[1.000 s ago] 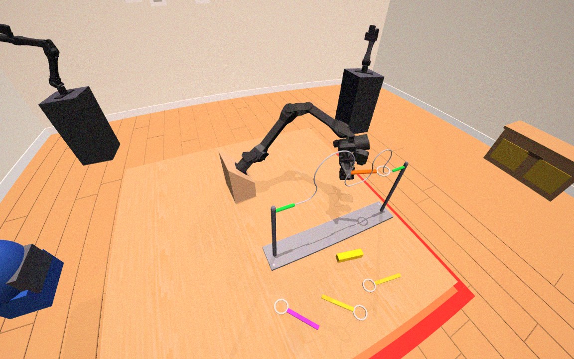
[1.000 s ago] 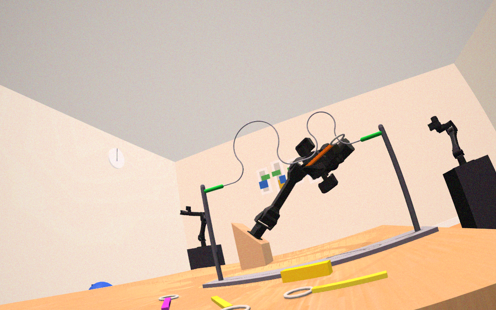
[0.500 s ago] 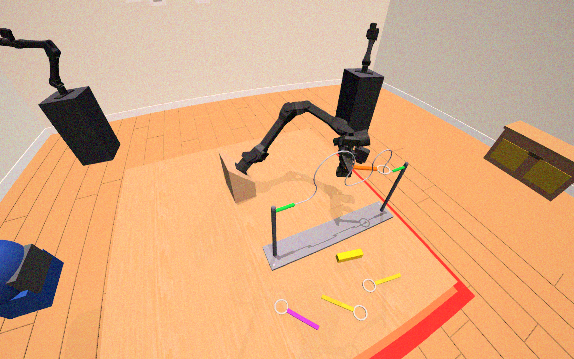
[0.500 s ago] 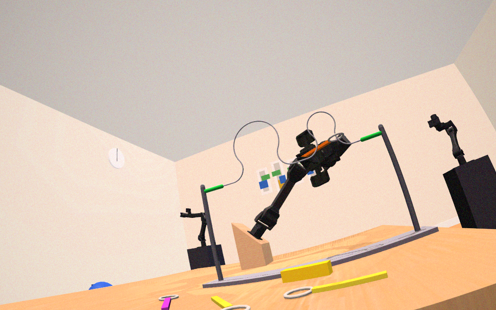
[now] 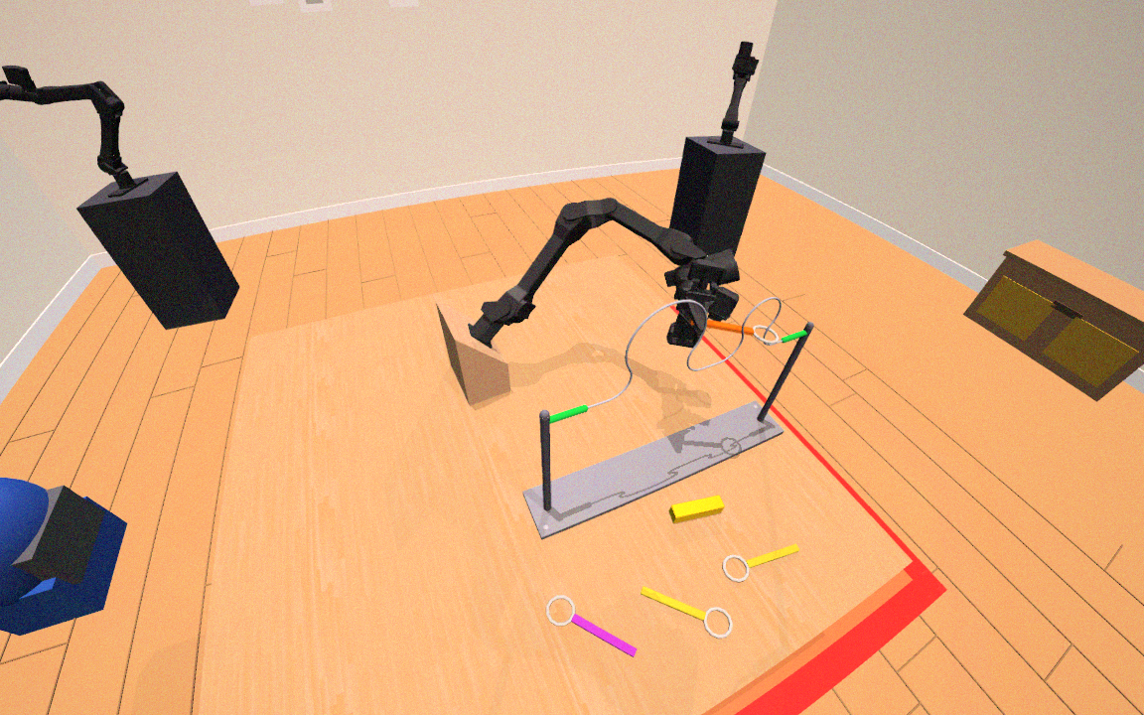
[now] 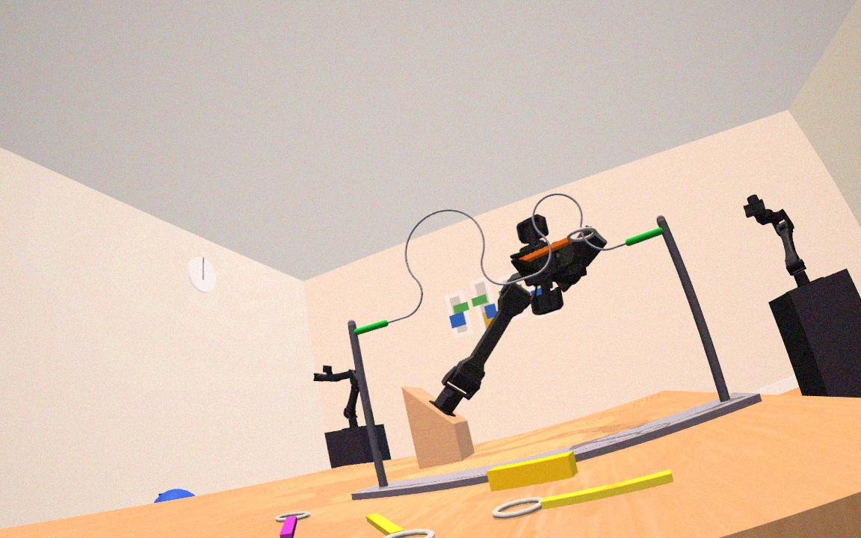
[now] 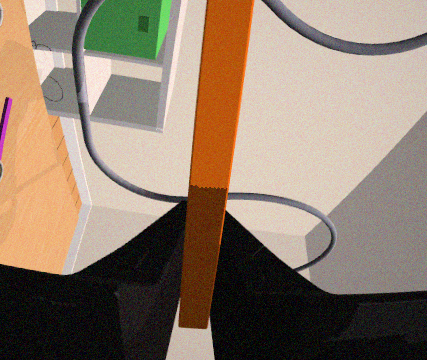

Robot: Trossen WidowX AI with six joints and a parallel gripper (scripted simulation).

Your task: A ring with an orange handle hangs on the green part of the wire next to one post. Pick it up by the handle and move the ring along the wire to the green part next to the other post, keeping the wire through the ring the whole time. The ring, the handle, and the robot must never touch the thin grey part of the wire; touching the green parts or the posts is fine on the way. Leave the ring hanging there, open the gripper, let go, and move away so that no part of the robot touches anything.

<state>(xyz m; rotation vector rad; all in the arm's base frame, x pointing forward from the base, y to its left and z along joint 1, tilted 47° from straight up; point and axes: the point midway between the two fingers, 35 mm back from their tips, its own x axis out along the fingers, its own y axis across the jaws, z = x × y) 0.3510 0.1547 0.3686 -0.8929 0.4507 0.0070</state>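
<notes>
The orange-handled ring is 1 cm ahead of my gripper tip, 9 cm to the left of it and 1 cm below it. Also, from my gripper tip: yellow block (17 cm ahead, 1 cm to the right, 34 cm below); then magenta-handled ring (29 cm ahead, 31 cm to the right, 35 cm below); then yellow-handled ring (30 cm ahead, 5 cm to the left, 35 cm below).
</notes>
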